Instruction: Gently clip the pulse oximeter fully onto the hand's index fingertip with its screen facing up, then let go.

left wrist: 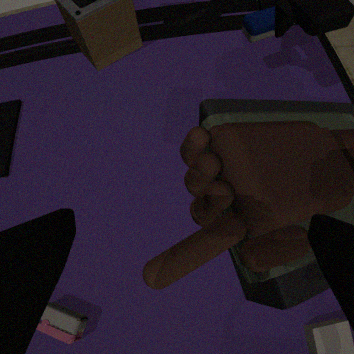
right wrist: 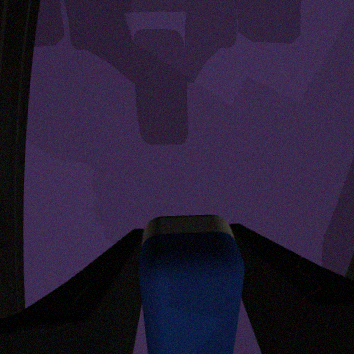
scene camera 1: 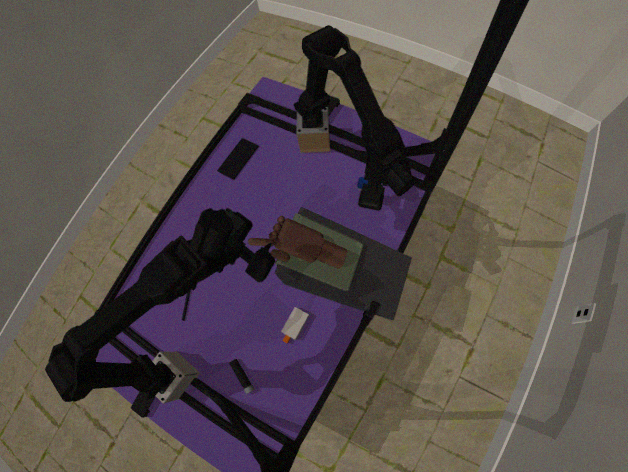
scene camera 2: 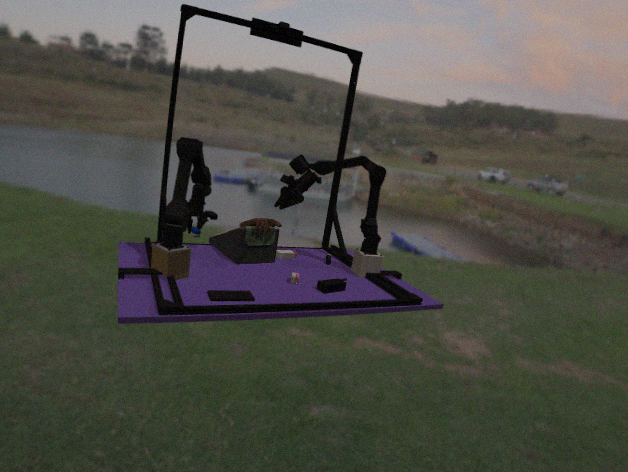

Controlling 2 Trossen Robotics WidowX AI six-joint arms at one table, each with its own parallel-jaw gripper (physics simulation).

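Places are measured from the left arm's base along level axes (x ahead, y right, z down), in millimetres.
Pixels of known places: left gripper, fingertip midpoint: (left wrist: 194, 223) (scene camera 1: 255, 232) (scene camera 2: 277, 207); right gripper, fingertip midpoint: (left wrist: 271, 28) (right wrist: 186, 236) (scene camera 1: 373, 188) (scene camera 2: 192, 233); left arm's base, link origin: (scene camera 1: 161, 377) (scene camera 2: 368, 252); right arm's base, link origin: (scene camera 1: 312, 119) (scene camera 2: 171, 246).
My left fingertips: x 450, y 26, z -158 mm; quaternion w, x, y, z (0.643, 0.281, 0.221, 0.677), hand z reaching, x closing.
Note:
Ahead of a thing's pixels: the offset from my left fingertips to its top centre. "pt": to the spot under its first point.
The brown hand (scene camera 1: 299, 241) (scene camera 2: 260, 223) (left wrist: 280, 170) lies palm down on a sloped support. Its index finger (scene camera 1: 258, 242) (left wrist: 185, 255) sticks out past the curled fingers, its tip bare. My right gripper (scene camera 2: 199, 227) (right wrist: 186, 236) is shut on the blue and whitish pulse oximeter {dy +106, dx +319, dz +142 mm} (scene camera 1: 362, 182) (scene camera 2: 195, 231) (left wrist: 260, 24) (right wrist: 191, 295) and holds it above the table, apart from the hand, toward the top of scene camera 1. The screen cannot be made out. My left gripper (scene camera 2: 278, 206) (left wrist: 194, 223) is open and empty, above the index finger side of the hand.
The dark wedge support (scene camera 1: 388, 276) (scene camera 2: 228, 246) carries a green pad {pt dy +203, dx +113, dz +163 mm} (scene camera 1: 355, 261). A white box {dy +161, dx -122, dz +235 mm} (scene camera 1: 295, 323) with an orange end, a black cylinder {dy +128, dx -324, dz +236 mm} (scene camera 1: 240, 374) (scene camera 2: 328, 259), a black slab {dy -338, dx +206, dz +255 mm} (scene camera 1: 238, 158) (scene camera 2: 230, 295), a black box {dy -238, dx -201, dz +228 mm} (scene camera 2: 331, 285) and a small pink-and-white item {dy -166, dx -70, dz +231 mm} (scene camera 2: 294, 278) (left wrist: 65, 322) lie around.

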